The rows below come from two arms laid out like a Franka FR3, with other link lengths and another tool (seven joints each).
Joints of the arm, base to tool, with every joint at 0 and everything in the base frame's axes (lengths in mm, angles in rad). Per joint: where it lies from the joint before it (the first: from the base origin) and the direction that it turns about. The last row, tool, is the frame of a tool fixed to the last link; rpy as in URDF.
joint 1: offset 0 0 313 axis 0 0 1
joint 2: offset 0 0 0 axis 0 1 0
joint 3: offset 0 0 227.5 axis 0 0 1
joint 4: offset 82.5 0 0 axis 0 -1 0
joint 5: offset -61.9 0 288 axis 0 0 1
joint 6: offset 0 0 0 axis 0 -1 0
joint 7: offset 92.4 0 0 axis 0 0 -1
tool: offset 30 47 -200.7 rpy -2.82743 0 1.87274
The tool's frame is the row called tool.
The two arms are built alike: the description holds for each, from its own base.
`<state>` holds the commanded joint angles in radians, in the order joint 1, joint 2, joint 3, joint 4, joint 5, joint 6, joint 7, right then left.
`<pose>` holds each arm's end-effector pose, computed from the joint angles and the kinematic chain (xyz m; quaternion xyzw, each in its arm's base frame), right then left.
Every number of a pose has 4 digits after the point. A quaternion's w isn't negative.
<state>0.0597 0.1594 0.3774 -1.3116 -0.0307 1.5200 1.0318 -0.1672 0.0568 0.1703 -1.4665 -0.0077 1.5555 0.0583</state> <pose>0.5096 0.2192 0.4272 -0.7937 -0.5904 0.0609 0.1334 0.5113 0.0441 0.4149 -0.6093 -0.7804 0.1125 0.0839</pose>
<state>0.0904 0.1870 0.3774 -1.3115 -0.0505 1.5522 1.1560 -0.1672 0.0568 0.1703 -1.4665 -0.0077 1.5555 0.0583</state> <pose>0.5155 0.2275 0.4177 -0.8212 -0.5519 0.0529 0.1349 0.5113 0.0441 0.4149 -0.6093 -0.7804 0.1125 0.0839</pose>
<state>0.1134 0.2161 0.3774 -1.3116 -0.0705 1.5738 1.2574 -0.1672 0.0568 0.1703 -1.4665 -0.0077 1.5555 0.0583</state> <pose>0.5200 0.2325 0.4054 -0.8429 -0.5182 0.0511 0.1358 0.5113 0.0441 0.4149 -0.6093 -0.7804 0.1125 0.0839</pose>
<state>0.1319 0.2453 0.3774 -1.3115 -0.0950 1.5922 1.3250 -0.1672 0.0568 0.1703 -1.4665 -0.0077 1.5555 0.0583</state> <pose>0.5243 0.2361 0.3927 -0.8564 -0.4963 0.0524 0.1323 0.5113 0.0441 0.4149 -0.6093 -0.7804 0.1125 0.0839</pose>
